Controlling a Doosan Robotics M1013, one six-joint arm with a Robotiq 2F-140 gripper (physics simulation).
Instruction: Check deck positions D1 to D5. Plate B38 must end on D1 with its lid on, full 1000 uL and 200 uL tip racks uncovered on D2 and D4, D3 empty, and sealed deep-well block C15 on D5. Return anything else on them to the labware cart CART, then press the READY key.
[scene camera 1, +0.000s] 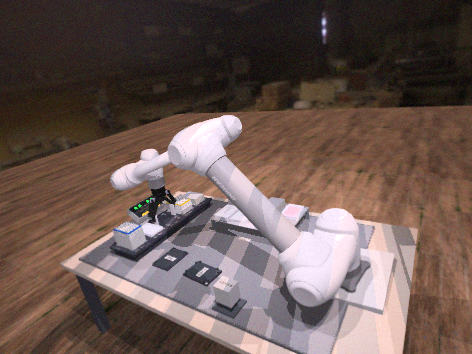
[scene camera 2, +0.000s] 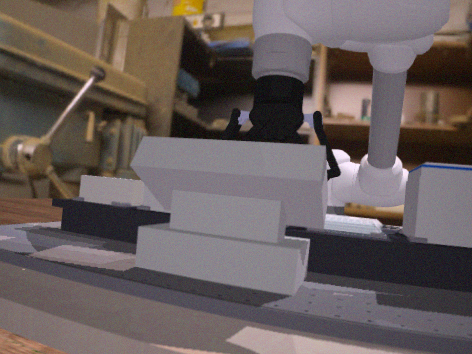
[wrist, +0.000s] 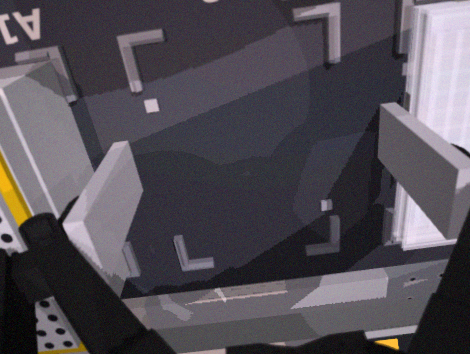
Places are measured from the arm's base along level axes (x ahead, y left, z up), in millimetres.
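Pixels of known places: gripper, fingertip midpoint: (scene camera 1: 165, 220) (wrist: 255, 149).
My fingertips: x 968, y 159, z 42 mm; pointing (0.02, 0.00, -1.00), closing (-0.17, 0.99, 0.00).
Behind a point stands the place of what it marks.
My gripper (scene camera 1: 163, 211) {x 968, y 159, z 42 mm} (wrist: 255, 149) {x 968, y 159, z 42 mm} is open and empty, pointing down over a bare position of the dark deck (scene camera 1: 170, 233) {x 876, y 201, z 7 mm} (scene camera 2: 380, 260) {x 1024, y 332, z 17 mm} (wrist: 235, 210) {x 1007, y 150, z 42 mm}; the position has corner brackets. In the wrist view the position lies between a yellow-edged tip rack (wrist: 12, 200) {x 961, y 65, z 102 mm} (scene camera 1: 183, 204) {x 932, y 42, z 98 mm} and a flat white plate (wrist: 445, 90) {x 929, y 240, z 58 mm} (scene camera 1: 152, 230) {x 913, y 280, z 58 mm} (scene camera 2: 352, 223) {x 1014, y 293, z 56 mm}; I cannot tell if it is lidded. A blue-edged tip rack (scene camera 1: 129, 236) {x 864, y 427, z 121 mm} (scene camera 2: 445, 205) {x 996, y 399, z 88 mm} stands at one deck end, a pale block (scene camera 1: 194, 197) {x 971, y -74, z 84 mm} (scene camera 2: 110, 190) {x 1073, y -60, z 64 mm} at the other. Position numbers are unreadable. The pale READY key block (scene camera 1: 226, 291) {x 232, y 409, z 94 mm} stands near the table's front edge.
A white raised tray, apparently the cart (scene camera 1: 222, 219) {x 651, y 7, z 59 mm}, holds a pink-topped item (scene camera 1: 295, 211) {x 347, y -234, z 69 mm}. Two dark pads (scene camera 1: 170, 259) {x 690, y 341, z 0 mm} (scene camera 1: 202, 273) {x 477, y 324, z 2 mm} lie in front of the deck. A display box (scene camera 1: 137, 212) {x 1093, y 251, z 106 mm} (scene camera 2: 230, 160) {x 1164, y 197, z 113 mm} with green lights stands behind the deck, close to the gripper.
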